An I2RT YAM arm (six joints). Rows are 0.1 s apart.
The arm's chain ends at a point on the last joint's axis. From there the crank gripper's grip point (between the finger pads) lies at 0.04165 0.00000 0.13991 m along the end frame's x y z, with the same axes.
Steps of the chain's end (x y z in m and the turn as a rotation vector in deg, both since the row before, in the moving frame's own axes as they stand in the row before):
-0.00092 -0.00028 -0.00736 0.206 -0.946 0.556
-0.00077 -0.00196 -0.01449 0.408 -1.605 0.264
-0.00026 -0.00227 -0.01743 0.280 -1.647 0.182
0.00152 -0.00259 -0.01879 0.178 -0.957 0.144
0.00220 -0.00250 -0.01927 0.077 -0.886 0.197
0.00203 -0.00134 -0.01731 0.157 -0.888 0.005
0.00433 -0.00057 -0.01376 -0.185 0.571 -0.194
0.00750 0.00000 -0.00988 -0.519 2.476 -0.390
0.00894 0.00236 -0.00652 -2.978 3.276 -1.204
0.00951 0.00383 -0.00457 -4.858 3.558 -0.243
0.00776 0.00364 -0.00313 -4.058 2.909 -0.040
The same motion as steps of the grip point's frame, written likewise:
-0.00324 -0.00039 -0.00669 0.206 -0.946 0.556
-0.00470 -0.00278 -0.01338 0.408 -1.605 0.264
-0.00430 -0.00283 -0.01629 0.280 -1.647 0.182
-0.00082 -0.00292 -0.01811 0.178 -0.957 0.144
0.00003 -0.00255 -0.01864 0.077 -0.886 0.197
-0.00014 -0.00172 -0.01668 0.157 -0.888 0.005
0.00572 -0.00026 -0.01418 -0.185 0.571 -0.194
0.01351 0.00095 -0.01181 -0.519 2.476 -0.390
0.01693 0.00860 -0.00929 -2.978 3.276 -1.204
0.01813 0.01537 -0.00792 -4.858 3.558 -0.243
0.01480 0.01343 -0.00577 -4.058 2.909 -0.040

